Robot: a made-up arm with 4 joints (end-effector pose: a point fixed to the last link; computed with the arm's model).
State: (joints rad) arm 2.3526 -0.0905 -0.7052 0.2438
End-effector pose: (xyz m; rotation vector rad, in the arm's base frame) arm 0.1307 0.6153 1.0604 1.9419 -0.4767 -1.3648
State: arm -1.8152 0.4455 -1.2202 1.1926
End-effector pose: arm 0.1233 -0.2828 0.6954 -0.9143 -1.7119 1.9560
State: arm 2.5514 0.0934 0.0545 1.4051
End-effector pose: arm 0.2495 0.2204 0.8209 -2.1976 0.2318 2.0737
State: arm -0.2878 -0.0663 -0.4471 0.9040
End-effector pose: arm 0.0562 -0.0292 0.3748 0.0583 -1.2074 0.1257
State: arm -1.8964 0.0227 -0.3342 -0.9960
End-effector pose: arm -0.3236 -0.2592 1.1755 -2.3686 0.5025 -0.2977
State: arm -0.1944 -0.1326 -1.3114 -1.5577
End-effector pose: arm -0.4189 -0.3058 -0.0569 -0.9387 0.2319 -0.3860
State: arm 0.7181 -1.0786 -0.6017 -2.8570
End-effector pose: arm -0.1428 -0.4015 0.2288 -1.3811 1.0876 0.7525
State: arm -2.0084 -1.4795 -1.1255 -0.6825
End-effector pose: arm 0.5048 -0.3896 1.4757 -1.6598 0.7503 1.6820
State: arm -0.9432 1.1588 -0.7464 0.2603
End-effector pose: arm 0.1244 -0.2715 0.2467 -1.3553 -1.3178 -0.6487
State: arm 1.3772 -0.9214 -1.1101 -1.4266
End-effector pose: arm -0.0641 0.7475 -0.1001 0.5241 -0.2842 0.1744
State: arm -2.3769 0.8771 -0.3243 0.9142
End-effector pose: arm 0.2403 -0.1854 0.8918 -1.7621 -1.5254 1.2040
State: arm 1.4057 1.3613 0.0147 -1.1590
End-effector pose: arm -0.0146 0.4233 1.1752 1.5814 1.5803 -0.1586
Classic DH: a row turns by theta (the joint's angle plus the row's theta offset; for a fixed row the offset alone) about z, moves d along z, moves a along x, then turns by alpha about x. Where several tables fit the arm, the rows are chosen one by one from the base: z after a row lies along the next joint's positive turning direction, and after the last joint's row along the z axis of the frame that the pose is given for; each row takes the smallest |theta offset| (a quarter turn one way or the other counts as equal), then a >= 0, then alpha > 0; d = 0 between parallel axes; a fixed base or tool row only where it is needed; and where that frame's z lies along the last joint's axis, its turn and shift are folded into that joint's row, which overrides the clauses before.
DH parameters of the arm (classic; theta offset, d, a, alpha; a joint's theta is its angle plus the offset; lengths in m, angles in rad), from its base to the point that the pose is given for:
base (fixed): 1.5132 0.7329 0.1151 1.7198
joint 1: 0 0.2295 -0.091 1.4217
joint 2: -1.3244 0.4104 0.0715 -1.777
joint 3: -1.4968 -0.4137 -0.3435 2.4351
joint 4: 1.4912 -0.4634 -0.03 -1.7749
tool (fixed): -0.4183 -0.347 0 0

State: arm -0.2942 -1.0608 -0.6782 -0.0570
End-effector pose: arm 0.0835 -0.4744 0.2369 -0.1332 -0.4816 1.0094
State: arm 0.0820 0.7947 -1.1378 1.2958
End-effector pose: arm 0.1763 0.2939 0.3962 -0.6696 -2.1564 -0.4751
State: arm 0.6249 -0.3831 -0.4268 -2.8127
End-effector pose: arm -0.3673 -0.2097 0.5358 -0.9782 1.7525 0.7825
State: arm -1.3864 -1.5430 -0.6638 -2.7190
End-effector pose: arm 0.3942 -0.1261 1.4990 2.3193 -0.9231 -0.2348
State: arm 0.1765 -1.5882 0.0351 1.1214
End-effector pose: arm 0.1663 -0.0265 0.4215 1.2137 -0.5116 1.1597
